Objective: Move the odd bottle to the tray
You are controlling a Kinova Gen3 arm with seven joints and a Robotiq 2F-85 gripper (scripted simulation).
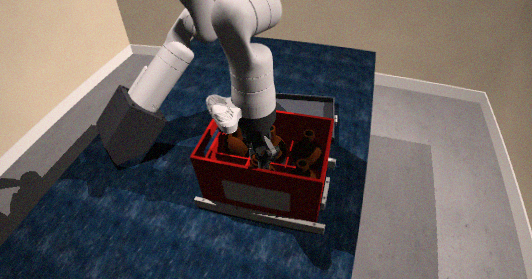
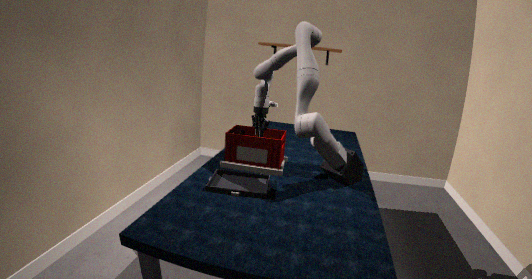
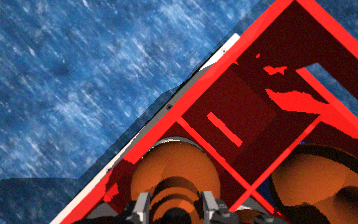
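My hand is 10 mm past the crate, 40 mm to the right of it and 70 mm above it. Round my hand: grey tray: 100 mm behind, 300 mm to the left, 140 mm below.
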